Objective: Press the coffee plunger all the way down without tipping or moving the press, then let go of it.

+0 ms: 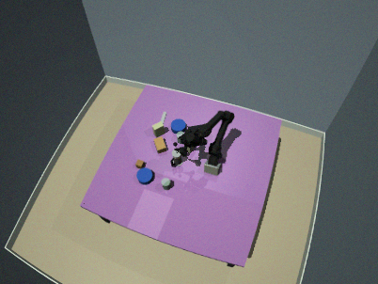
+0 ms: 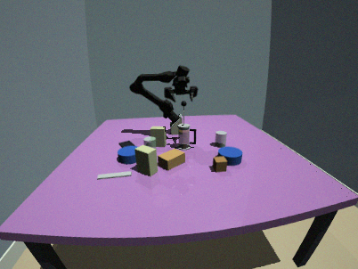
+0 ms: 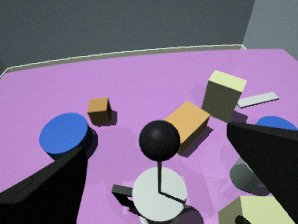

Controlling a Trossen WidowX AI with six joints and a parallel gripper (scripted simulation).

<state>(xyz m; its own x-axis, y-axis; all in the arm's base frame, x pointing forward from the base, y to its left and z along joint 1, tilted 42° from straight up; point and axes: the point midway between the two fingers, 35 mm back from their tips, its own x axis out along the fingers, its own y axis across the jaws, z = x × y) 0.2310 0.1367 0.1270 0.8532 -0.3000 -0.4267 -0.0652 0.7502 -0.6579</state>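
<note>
My gripper tip is now 140 mm above the coffee press, 10 mm to the right of it and 10 mm short of it. Round my gripper tip: flat white strip 340 mm to the right, 270 mm ahead, 260 mm below; then small brown cube 270 mm ahead, 240 mm below, 120 mm to the left; then orange box 240 mm below, 180 mm ahead, 90 mm to the right.
</note>
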